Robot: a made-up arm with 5 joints. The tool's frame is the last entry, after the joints.
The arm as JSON. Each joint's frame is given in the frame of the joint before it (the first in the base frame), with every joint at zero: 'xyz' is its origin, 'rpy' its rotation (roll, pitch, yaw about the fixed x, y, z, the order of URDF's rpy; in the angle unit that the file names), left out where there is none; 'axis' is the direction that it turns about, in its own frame. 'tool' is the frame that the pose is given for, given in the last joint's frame.
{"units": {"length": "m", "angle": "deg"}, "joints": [
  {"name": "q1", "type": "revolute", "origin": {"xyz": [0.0, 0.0, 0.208]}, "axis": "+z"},
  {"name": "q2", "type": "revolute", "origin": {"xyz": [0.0, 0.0, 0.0]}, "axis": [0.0, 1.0, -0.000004]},
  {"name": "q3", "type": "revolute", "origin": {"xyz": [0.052, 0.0, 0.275]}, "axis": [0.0, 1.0, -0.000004]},
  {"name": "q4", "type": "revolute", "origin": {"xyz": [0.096, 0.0, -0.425]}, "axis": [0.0, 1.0, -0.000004]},
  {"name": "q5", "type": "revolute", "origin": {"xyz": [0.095, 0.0, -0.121]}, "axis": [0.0, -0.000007, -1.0]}
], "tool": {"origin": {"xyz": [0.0, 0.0, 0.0], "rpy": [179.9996, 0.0, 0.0]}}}
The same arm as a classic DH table. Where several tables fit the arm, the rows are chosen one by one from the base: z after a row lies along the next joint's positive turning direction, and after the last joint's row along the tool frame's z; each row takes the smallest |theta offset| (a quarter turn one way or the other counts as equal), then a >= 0, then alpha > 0; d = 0 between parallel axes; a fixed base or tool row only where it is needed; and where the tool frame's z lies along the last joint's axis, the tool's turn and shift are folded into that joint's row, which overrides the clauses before.
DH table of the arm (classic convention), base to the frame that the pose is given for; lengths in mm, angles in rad. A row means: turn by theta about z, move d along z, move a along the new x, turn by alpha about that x. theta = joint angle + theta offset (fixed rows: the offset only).
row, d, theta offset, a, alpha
q1, 208, 0, 0, -1.5708
q2, 0, -1.3839, 279.9, 0
q3, 0, -0.409, -435.7, 0
q4, 0, -1.3486, -95, 1.5708
q5, 121, 3.1416, 0, 0

